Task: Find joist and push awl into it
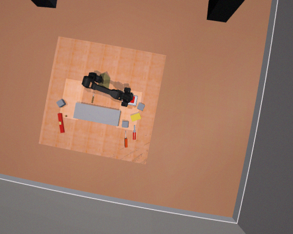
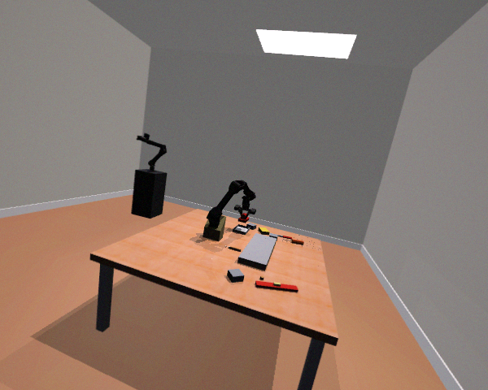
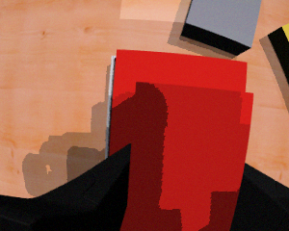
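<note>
Right now the white tray is 11 cm below my gripper tip and 1 cm to the right of it. From my gripper tip the other things lie so: red stud finder (2 cm to the right, 2 cm above); yellow block (19 cm ahead, 10 cm below, 8 cm to the left); awl (44 cm to the right, 11 cm below, 1 cm ahead).
</note>
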